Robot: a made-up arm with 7 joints.
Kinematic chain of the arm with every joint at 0, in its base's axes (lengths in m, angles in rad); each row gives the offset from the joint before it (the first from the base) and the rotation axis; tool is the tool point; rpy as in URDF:
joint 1: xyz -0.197 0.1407 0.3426 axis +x
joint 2: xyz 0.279 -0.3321 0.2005 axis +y
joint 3: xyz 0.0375 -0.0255 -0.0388 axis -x
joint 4: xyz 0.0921 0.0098 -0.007 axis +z
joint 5: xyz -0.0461 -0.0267 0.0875 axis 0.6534 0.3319 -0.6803
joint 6: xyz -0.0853 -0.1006 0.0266 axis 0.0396 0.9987 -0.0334
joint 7: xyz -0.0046 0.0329 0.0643 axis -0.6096 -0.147 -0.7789
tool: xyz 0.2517 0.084 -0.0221 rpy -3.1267 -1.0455 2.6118
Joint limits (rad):
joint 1: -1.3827..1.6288
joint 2: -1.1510..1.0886
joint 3: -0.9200..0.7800
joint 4: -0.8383..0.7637
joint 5: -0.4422..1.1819
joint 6: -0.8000..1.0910
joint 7: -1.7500..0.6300
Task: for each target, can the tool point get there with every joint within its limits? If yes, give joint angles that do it. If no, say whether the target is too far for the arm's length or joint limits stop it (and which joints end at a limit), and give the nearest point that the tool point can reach.
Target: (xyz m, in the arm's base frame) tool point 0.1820 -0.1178 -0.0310
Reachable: yes | joints 1.1216 0.1453 0.4322 -0.2473 0.8776 0.7920 0.3899
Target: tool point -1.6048 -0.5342 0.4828
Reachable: no: too far | nearest point -0.2439 -0.3752 0.4498 | short by 1.371 m
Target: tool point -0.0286 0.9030 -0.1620
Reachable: no: joint limits stop it (at a limit: joint 1, joint 2, joint 3, joint 4, joint 7) | nearest point 0.0631 0.3070 -0.1700 | short by 0.603 m
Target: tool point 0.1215 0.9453 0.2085
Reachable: no: joint limits stop it (at a limit: joint 1, joint 4, joint 6, joint 7) | nearest point 0.1001 0.5844 0.4679 | short by 0.445 m
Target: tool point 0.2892 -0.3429 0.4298
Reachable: yes | joints 0.6174 -0.2579 -0.3097 -0.6201 0.0201 0.3756 -0.6505
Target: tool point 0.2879 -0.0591 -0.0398
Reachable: yes | joints 1.2724 0.6568 -0.2986 -0.1908 0.8625 0.3171 -0.4221
